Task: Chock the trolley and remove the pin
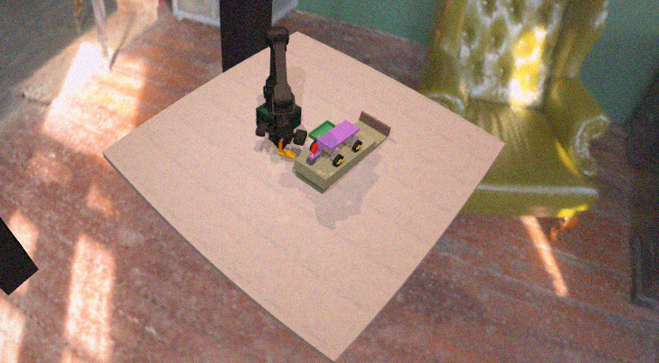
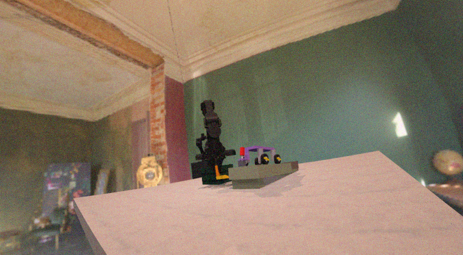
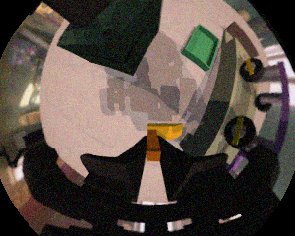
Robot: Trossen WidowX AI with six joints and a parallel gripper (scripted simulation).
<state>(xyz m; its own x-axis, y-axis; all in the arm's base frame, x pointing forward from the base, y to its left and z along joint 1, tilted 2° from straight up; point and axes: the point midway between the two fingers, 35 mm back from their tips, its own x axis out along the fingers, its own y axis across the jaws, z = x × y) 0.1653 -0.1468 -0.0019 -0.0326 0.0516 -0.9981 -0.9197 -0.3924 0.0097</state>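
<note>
Right now my gripper tip is 23 cm to the right of the green tray, 8 cm above it and 4 cm short of it. The rest, counted from my gripper tip: purple trolley (17 cm ahead, 13 cm to the left, 4 cm above); red-headed stop pin (14 cm ahead, 6 cm above, 1 cm to the left); yellow chock (2 cm ahead, 1 cm to the left, 1 cm below).
</note>
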